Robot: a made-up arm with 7 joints. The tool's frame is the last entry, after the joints. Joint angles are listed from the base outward.
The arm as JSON. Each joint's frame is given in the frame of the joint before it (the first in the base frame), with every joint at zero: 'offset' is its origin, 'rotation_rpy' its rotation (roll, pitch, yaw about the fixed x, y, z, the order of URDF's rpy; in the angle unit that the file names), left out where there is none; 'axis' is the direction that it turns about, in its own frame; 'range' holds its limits. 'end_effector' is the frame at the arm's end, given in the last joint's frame.
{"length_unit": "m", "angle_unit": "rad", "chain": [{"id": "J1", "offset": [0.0, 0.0, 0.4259], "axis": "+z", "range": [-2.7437, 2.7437]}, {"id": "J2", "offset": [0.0, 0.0, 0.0], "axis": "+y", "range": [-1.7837, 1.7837]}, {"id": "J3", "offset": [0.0, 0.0, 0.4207], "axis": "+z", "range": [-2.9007, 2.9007]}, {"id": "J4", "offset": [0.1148, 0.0, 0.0], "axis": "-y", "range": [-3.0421, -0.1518]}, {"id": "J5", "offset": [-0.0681, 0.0, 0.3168], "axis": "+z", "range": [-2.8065, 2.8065]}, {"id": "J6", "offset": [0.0, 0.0, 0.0], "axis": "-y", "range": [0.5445, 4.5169]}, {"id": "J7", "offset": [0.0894, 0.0, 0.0], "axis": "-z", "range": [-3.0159, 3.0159]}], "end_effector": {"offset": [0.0, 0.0, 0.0], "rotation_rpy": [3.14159, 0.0, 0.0]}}
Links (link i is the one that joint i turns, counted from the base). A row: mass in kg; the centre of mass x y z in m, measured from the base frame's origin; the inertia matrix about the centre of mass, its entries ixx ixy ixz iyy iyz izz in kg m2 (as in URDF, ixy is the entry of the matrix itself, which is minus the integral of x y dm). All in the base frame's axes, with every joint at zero. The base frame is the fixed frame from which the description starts. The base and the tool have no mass.
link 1: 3.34; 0.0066 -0.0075 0.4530; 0.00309 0 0 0.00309 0 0.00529
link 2: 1.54; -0.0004 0.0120 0.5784; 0.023 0 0 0.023 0 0.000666
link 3: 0.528; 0.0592 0.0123 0.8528; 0.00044 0 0 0.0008 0 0.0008
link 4: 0.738; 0.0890 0.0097 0.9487; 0.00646 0 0.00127 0.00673 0 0.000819
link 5: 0.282; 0.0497 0.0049 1.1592; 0.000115 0 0 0.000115 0 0.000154
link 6: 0.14; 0.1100 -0.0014 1.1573; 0.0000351 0 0 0.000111 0 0.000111
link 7: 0.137; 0.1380 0.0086 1.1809; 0.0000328 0 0 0.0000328 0 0.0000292
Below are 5 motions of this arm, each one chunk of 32 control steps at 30 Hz.
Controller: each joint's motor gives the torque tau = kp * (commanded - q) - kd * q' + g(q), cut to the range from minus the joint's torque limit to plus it. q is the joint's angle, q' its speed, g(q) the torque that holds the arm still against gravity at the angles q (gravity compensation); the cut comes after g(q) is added. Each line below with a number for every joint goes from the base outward.
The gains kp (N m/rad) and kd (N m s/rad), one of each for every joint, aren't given. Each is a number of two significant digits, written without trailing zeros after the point. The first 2 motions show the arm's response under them.
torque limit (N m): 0.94 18 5.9 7.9 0.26 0.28 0.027
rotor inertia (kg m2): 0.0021 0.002 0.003 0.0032 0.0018 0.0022 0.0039
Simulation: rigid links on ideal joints. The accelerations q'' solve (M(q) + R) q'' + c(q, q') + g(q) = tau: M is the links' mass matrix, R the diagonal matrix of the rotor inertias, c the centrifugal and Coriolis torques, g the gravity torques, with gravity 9.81 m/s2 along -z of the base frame. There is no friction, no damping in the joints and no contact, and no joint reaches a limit. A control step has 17 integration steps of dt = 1/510 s. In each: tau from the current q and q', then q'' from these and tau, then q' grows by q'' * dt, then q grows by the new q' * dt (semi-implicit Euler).
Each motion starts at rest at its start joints. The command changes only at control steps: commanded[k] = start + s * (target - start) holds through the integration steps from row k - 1 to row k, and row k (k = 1, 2, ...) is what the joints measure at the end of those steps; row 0 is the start. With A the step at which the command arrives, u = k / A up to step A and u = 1 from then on. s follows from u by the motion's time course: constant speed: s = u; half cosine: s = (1 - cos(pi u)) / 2; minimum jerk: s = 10 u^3 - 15 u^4 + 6 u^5; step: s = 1 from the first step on.
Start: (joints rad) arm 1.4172 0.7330 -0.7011 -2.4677 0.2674 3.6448 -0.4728
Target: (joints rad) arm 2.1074 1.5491 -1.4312 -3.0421 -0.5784 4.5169 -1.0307
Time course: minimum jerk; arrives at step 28
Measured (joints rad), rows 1 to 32:
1: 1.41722 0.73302 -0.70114 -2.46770 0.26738 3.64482 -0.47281
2: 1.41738 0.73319 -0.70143 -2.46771 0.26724 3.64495 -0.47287
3: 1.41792 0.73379 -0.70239 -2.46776 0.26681 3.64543 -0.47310
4: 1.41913 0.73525 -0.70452 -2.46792 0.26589 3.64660 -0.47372
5: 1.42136 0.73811 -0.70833 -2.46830 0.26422 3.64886 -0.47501
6: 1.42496 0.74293 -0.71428 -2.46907 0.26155 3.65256 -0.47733
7: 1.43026 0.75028 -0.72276 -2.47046 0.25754 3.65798 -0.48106
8: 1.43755 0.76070 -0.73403 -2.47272 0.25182 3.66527 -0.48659
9: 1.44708 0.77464 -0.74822 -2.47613 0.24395 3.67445 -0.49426
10: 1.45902 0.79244 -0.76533 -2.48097 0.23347 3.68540 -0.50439
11: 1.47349 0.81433 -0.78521 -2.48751 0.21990 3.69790 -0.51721
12: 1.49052 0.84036 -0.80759 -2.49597 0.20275 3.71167 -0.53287
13: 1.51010 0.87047 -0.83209 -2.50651 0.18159 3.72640 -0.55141
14: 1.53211 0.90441 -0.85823 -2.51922 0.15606 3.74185 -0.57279
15: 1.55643 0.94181 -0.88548 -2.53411 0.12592 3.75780 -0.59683
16: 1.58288 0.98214 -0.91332 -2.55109 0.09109 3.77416 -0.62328
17: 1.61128 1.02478 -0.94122 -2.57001 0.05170 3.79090 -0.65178
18: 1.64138 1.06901 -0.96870 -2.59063 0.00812 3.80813 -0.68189
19: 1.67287 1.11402 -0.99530 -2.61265 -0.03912 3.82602 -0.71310
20: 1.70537 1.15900 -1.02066 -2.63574 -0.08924 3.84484 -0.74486
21: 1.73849 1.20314 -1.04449 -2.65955 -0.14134 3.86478 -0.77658
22: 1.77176 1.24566 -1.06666 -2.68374 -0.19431 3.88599 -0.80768
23: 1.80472 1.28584 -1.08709 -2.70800 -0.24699 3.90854 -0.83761
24: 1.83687 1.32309 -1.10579 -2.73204 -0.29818 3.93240 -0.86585
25: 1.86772 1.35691 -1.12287 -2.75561 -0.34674 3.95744 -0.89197
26: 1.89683 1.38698 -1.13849 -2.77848 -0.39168 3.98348 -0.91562
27: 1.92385 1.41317 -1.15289 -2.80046 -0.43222 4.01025 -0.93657
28: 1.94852 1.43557 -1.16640 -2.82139 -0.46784 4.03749 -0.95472
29: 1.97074 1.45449 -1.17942 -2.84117 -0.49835 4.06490 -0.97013
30: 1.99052 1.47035 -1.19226 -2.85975 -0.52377 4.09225 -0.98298
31: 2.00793 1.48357 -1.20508 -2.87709 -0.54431 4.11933 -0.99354
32: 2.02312 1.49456 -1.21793 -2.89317 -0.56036 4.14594 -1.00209
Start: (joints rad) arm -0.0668 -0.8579 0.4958 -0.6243 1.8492 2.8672 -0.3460
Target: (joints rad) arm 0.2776 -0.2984 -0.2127 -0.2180 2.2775 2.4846 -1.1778
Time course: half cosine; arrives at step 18
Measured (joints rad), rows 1 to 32:
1: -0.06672 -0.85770 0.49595 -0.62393 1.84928 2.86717 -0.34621
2: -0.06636 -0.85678 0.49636 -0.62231 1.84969 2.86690 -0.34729
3: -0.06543 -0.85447 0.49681 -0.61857 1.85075 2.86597 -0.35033
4: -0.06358 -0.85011 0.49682 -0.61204 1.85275 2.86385 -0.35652
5: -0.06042 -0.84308 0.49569 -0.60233 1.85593 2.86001 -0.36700
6: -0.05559 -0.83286 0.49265 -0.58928 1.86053 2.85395 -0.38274
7: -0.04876 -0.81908 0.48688 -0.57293 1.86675 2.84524 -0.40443
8: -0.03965 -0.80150 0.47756 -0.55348 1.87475 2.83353 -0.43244
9: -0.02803 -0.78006 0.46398 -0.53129 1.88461 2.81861 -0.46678
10: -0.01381 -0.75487 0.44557 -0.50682 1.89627 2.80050 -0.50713
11: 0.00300 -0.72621 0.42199 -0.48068 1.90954 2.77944 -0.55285
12: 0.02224 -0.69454 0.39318 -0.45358 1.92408 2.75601 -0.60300
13: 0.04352 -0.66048 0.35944 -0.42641 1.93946 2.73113 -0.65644
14: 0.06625 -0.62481 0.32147 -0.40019 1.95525 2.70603 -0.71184
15: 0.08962 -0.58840 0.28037 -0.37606 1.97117 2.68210 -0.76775
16: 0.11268 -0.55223 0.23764 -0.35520 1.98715 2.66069 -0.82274
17: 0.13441 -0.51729 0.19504 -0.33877 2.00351 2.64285 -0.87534
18: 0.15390 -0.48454 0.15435 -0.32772 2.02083 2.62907 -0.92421
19: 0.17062 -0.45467 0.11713 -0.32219 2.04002 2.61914 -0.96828
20: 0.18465 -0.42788 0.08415 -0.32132 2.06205 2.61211 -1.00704
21: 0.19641 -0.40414 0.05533 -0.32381 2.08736 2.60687 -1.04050
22: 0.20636 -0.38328 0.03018 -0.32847 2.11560 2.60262 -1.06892
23: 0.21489 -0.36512 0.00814 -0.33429 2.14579 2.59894 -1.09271
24: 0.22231 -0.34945 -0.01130 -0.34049 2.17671 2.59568 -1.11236
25: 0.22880 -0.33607 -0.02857 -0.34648 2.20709 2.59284 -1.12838
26: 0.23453 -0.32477 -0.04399 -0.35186 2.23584 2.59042 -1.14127
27: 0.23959 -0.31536 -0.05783 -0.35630 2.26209 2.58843 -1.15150
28: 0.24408 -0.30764 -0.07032 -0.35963 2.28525 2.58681 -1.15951
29: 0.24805 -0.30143 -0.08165 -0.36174 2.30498 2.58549 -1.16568
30: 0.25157 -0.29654 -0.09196 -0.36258 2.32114 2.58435 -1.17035
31: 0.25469 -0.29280 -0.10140 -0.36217 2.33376 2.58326 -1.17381
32: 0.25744 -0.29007 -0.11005 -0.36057 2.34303 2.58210 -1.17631
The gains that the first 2 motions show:
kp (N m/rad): 14 32 3.4 2.1 0.17 0.083 0.23
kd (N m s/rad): 4.1 7.2 1.4 0.87 0.042 0.046 0.052
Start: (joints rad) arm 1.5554 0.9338 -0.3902 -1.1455 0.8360 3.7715 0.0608
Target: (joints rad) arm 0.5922 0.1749 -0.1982 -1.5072 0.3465 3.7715 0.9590
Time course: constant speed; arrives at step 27
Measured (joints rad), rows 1 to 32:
1: 1.55399 0.93237 -0.38686 -1.14741 0.83414 3.77141 0.06174
2: 1.55071 0.92857 -0.38013 -1.15225 0.82901 3.77168 0.06486
3: 1.54543 0.92222 -0.37097 -1.15954 0.82049 3.77283 0.07086
4: 1.53814 0.91334 -0.36036 -1.16862 0.80897 3.77498 0.08007
5: 1.52893 0.90203 -0.34920 -1.17892 0.79506 3.77800 0.09254
6: 1.51785 0.88843 -0.33799 -1.18991 0.77937 3.78161 0.10816
7: 1.50494 0.87269 -0.32705 -1.20116 0.76242 3.78548 0.12671
8: 1.49016 0.85499 -0.31645 -1.21229 0.74455 3.78932 0.14792
9: 1.47342 0.83554 -0.30619 -1.22301 0.72592 3.79288 0.17148
10: 1.45465 0.81452 -0.29625 -1.23315 0.70663 3.79595 0.19705
11: 1.43372 0.79214 -0.28659 -1.24259 0.68670 3.79833 0.22433
12: 1.41054 0.76859 -0.27717 -1.25129 0.66617 3.79987 0.25304
13: 1.38496 0.74406 -0.26796 -1.25930 0.64506 3.80040 0.28292
14: 1.35698 0.71872 -0.25912 -1.26669 0.62349 3.79977 0.31373
15: 1.32687 0.69273 -0.25121 -1.27366 0.60184 3.79770 0.34529
16: 1.29495 0.66622 -0.24458 -1.28042 0.58069 3.79390 0.37744
17: 1.26148 0.63930 -0.23934 -1.28710 0.56055 3.78819 0.41006
18: 1.22668 0.61204 -0.23545 -1.29383 0.54178 3.78051 0.44305
19: 1.19073 0.58453 -0.23280 -1.30069 0.52457 3.77091 0.47634
20: 1.15381 0.55684 -0.23127 -1.30780 0.50895 3.75953 0.50985
21: 1.11610 0.52901 -0.23072 -1.31521 0.49492 3.74659 0.54354
22: 1.07776 0.50109 -0.23104 -1.32301 0.48236 3.73232 0.57735
23: 1.03894 0.47311 -0.23206 -1.33125 0.47115 3.71701 0.61127
24: 0.99979 0.44508 -0.23367 -1.33995 0.46112 3.70095 0.64525
25: 0.96044 0.41702 -0.23571 -1.34915 0.45209 3.68443 0.67928
26: 0.92101 0.38894 -0.23806 -1.35884 0.44388 3.66773 0.71334
27: 0.88160 0.36083 -0.24059 -1.36902 0.43630 3.65113 0.74741
28: 0.84469 0.33397 -0.24653 -1.37764 0.43099 3.63579 0.78054
29: 0.81066 0.30935 -0.25510 -1.38352 0.42950 3.62253 0.81143
30: 0.77916 0.28720 -0.26464 -1.38709 0.43179 3.61156 0.83937
31: 0.74983 0.26754 -0.27408 -1.38904 0.43679 3.60302 0.86401
32: 0.72289 0.25029 -0.28325 -1.39008 0.44350 3.59688 0.88527

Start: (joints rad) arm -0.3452 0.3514 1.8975 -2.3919 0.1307 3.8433 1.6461
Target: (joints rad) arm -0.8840 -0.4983 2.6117 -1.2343 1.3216 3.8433 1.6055
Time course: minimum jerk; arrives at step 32
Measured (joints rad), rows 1 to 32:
1: -0.34522 0.35138 1.89750 -2.39189 0.13071 3.84330 1.64610
2: -0.34536 0.35125 1.89752 -2.39185 0.13081 3.84331 1.64610
3: -0.34581 0.35076 1.89756 -2.39165 0.13126 3.84336 1.64609
4: -0.34683 0.34959 1.89767 -2.39112 0.13249 3.84352 1.64607
5: -0.34869 0.34733 1.89793 -2.39000 0.13516 3.84387 1.64603
6: -0.35164 0.34356 1.89847 -2.38794 0.14000 3.84449 1.64597
7: -0.35596 0.33785 1.89945 -2.38459 0.14780 3.84546 1.64586
8: -0.36186 0.32980 1.90108 -2.37954 0.15933 3.84682 1.64571
9: -0.36952 0.31907 1.90361 -2.37238 0.17526 3.84863 1.64549
10: -0.37908 0.30538 1.90727 -2.36271 0.19612 3.85088 1.64519
11: -0.39062 0.28853 1.91232 -2.35014 0.22230 3.85357 1.64480
12: -0.40418 0.26841 1.91897 -2.33432 0.25400 3.85665 1.64429
13: -0.41970 0.24501 1.92740 -2.31495 0.29122 3.86007 1.64365
14: -0.43710 0.21840 1.93774 -2.29178 0.33378 3.86372 1.64287
15: -0.45622 0.18876 1.95010 -2.26464 0.38129 3.86746 1.64192
16: -0.47683 0.15632 1.96449 -2.23344 0.43316 3.87112 1.64080
17: -0.49868 0.12140 1.98091 -2.19821 0.48863 3.87448 1.63949
18: -0.52146 0.08440 1.99930 -2.15907 0.54676 3.87729 1.63798
19: -0.54486 0.04574 2.01959 -2.11629 0.60647 3.87931 1.63626
20: -0.56854 0.00589 2.04167 -2.07027 0.66660 3.88027 1.63433
21: -0.59216 -0.03465 2.06542 -2.02153 0.72596 3.87999 1.63221
22: -0.61541 -0.07537 2.09070 -1.97075 0.78340 3.87832 1.62990
23: -0.63800 -0.11577 2.11736 -1.91871 0.83791 3.87523 1.62744
24: -0.65965 -0.15537 2.14524 -1.86630 0.88864 3.87078 1.62486
25: -0.68014 -0.19371 2.17414 -1.81444 0.93498 3.86513 1.62222
26: -0.69927 -0.23034 2.20383 -1.76408 0.97658 3.85854 1.61957
27: -0.71689 -0.26491 2.23404 -1.71611 1.01335 3.85131 1.61698
28: -0.73288 -0.29708 2.26444 -1.67132 1.04542 3.84380 1.61451
29: -0.74719 -0.32660 2.29470 -1.63034 1.07316 3.83636 1.61222
30: -0.75983 -0.35330 2.32444 -1.59356 1.09707 3.82933 1.61018
31: -0.77086 -0.37709 2.35329 -1.56114 1.11775 3.82303 1.60842
32: -0.78043 -0.39800 2.38091 -1.53292 1.13588 3.81773 1.60696

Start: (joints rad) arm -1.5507 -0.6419 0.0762 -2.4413 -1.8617 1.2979 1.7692
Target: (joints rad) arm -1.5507 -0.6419 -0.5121 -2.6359 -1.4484 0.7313 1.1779
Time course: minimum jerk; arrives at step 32
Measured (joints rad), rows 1 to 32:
1: -1.55070 -0.64190 0.07620 -2.44130 -1.86170 1.29790 1.76920
2: -1.55069 -0.64190 0.07617 -2.44131 -1.86166 1.29792 1.76915
3: -1.55068 -0.64190 0.07608 -2.44133 -1.86154 1.29800 1.76897
4: -1.55064 -0.64191 0.07583 -2.44139 -1.86121 1.29817 1.76850
5: -1.55058 -0.64193 0.07531 -2.44152 -1.86053 1.29848 1.76751
6: -1.55049 -0.64196 0.07436 -2.44176 -1.85933 1.29894 1.76574
7: -1.55036 -0.64200 0.07283 -2.44218 -1.85742 1.29955 1.76287
8: -1.55019 -0.64205 0.07052 -2.44281 -1.85459 1.30026 1.75860
9: -1.54999 -0.64211 0.06725 -2.44373 -1.85066 1.30098 1.75265
10: -1.54975 -0.64218 0.06285 -2.44499 -1.84546 1.30159 1.74473
11: -1.54949 -0.64226 0.05714 -2.44665 -1.83885 1.30194 1.73463
12: -1.54922 -0.64233 0.04997 -2.44875 -1.83073 1.30183 1.72219
13: -1.54894 -0.64239 0.04122 -2.45134 -1.82102 1.30107 1.70731
14: -1.54867 -0.64244 0.03080 -2.45443 -1.80971 1.29944 1.68995
15: -1.54841 -0.64247 0.01866 -2.45804 -1.79683 1.29672 1.67015
16: -1.54817 -0.64246 0.00477 -2.46216 -1.78244 1.29271 1.64803
17: -1.54797 -0.64243 -0.01085 -2.46679 -1.76666 1.28719 1.62377
18: -1.54782 -0.64235 -0.02813 -2.47189 -1.74965 1.28000 1.59761
19: -1.54771 -0.64224 -0.04697 -2.47743 -1.73161 1.27098 1.56985
20: -1.54765 -0.64209 -0.06723 -2.48336 -1.71276 1.26002 1.54082
21: -1.54765 -0.64190 -0.08873 -2.48962 -1.69336 1.24705 1.51092
22: -1.54771 -0.64169 -0.11126 -2.49616 -1.67367 1.23204 1.48055
23: -1.54782 -0.64147 -0.13459 -2.50291 -1.65396 1.21501 1.45014
24: -1.54799 -0.64124 -0.15845 -2.50982 -1.63451 1.19605 1.42012
25: -1.54821 -0.64103 -0.18256 -2.51681 -1.61557 1.17530 1.39091
26: -1.54847 -0.64083 -0.20665 -2.52384 -1.59738 1.15293 1.36291
27: -1.54878 -0.64067 -0.23044 -2.53085 -1.58016 1.12919 1.33648
28: -1.54912 -0.64055 -0.25364 -2.53779 -1.56407 1.10435 1.31195
29: -1.54948 -0.64048 -0.27602 -2.54460 -1.54924 1.07872 1.28957
30: -1.54987 -0.64047 -0.29734 -2.55124 -1.53576 1.05265 1.26953
31: -1.55026 -0.64051 -0.31745 -2.55767 -1.52365 1.02650 1.25194
32: -1.55064 -0.64060 -0.33621 -2.56386 -1.51289 1.00062 1.23681

